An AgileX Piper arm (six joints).
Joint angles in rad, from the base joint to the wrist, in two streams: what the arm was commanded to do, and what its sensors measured. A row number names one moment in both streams.
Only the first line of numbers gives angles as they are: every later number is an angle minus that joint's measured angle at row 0.
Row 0, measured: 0.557 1.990 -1.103 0.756 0.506 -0.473
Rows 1 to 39, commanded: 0.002 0.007 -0.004 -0.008 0.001 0.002; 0.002 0.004 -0.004 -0.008 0.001 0.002; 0.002 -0.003 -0.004 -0.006 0.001 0.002; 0.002 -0.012 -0.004 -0.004 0.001 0.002; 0.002 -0.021 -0.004 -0.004 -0.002 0.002; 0.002 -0.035 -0.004 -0.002 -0.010 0.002; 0.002 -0.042 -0.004 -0.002 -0.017 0.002; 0.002 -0.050 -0.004 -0.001 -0.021 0.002; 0.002 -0.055 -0.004 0.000 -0.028 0.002; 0.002 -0.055 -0.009 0.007 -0.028 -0.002; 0.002 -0.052 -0.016 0.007 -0.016 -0.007; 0.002 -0.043 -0.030 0.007 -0.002 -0.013; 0.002 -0.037 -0.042 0.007 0.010 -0.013; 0.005 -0.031 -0.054 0.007 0.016 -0.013; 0.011 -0.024 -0.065 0.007 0.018 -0.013; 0.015 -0.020 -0.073 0.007 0.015 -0.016; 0.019 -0.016 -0.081 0.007 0.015 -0.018; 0.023 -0.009 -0.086 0.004 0.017 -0.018; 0.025 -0.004 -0.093 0.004 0.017 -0.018; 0.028 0.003 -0.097 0.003 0.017 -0.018; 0.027 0.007 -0.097 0.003 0.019 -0.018; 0.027 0.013 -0.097 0.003 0.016 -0.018; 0.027 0.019 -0.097 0.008 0.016 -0.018; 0.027 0.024 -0.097 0.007 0.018 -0.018; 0.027 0.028 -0.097 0.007 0.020 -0.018; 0.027 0.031 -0.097 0.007 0.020 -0.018; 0.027 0.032 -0.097 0.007 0.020 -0.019; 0.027 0.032 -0.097 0.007 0.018 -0.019; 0.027 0.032 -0.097 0.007 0.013 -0.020; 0.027 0.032 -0.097 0.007 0.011 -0.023; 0.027 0.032 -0.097 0.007 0.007 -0.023; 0.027 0.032 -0.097 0.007 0.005 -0.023; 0.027 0.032 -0.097 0.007 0.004 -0.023; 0.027 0.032 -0.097 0.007 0.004 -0.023; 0.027 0.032 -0.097 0.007 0.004 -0.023; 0.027 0.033 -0.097 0.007 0.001 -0.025; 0.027 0.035 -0.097 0.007 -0.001 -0.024; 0.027 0.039 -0.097 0.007 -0.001 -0.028; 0.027 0.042 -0.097 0.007 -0.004 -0.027
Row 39, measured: 0.024 0.035 -0.091 0.004 0.009 -0.010
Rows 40 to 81, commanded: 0.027 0.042 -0.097 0.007 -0.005 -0.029; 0.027 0.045 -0.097 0.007 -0.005 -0.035; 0.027 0.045 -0.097 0.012 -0.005 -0.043; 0.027 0.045 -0.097 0.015 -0.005 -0.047; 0.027 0.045 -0.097 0.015 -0.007 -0.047; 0.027 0.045 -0.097 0.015 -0.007 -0.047; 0.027 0.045 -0.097 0.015 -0.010 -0.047; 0.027 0.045 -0.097 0.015 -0.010 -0.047; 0.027 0.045 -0.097 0.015 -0.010 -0.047; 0.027 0.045 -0.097 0.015 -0.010 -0.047; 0.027 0.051 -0.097 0.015 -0.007 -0.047; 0.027 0.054 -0.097 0.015 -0.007 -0.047; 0.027 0.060 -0.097 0.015 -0.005 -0.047; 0.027 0.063 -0.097 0.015 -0.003 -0.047; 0.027 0.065 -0.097 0.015 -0.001 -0.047; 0.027 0.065 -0.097 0.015 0.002 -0.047; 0.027 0.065 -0.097 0.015 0.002 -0.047; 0.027 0.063 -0.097 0.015 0.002 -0.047; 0.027 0.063 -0.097 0.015 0.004 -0.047; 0.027 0.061 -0.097 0.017 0.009 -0.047; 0.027 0.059 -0.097 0.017 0.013 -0.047; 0.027 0.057 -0.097 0.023 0.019 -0.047; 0.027 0.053 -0.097 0.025 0.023 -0.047; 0.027 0.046 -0.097 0.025 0.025 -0.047; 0.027 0.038 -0.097 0.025 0.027 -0.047; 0.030 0.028 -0.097 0.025 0.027 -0.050; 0.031 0.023 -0.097 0.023 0.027 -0.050; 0.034 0.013 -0.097 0.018 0.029 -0.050; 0.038 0.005 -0.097 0.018 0.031 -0.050; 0.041 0.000 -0.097 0.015 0.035 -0.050; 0.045 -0.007 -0.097 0.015 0.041 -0.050; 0.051 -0.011 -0.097 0.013 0.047 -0.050; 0.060 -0.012 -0.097 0.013 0.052 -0.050; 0.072 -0.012 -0.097 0.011 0.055 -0.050; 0.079 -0.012 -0.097 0.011 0.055 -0.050; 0.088 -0.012 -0.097 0.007 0.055 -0.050; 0.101 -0.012 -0.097 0.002 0.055 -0.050; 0.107 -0.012 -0.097 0.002 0.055 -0.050; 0.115 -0.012 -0.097 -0.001 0.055 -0.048; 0.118 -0.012 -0.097 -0.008 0.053 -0.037; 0.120 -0.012 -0.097 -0.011 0.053 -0.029; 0.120 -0.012 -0.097 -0.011 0.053 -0.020
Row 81, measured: 0.111 -0.004 -0.093 0.006 0.051 -0.041
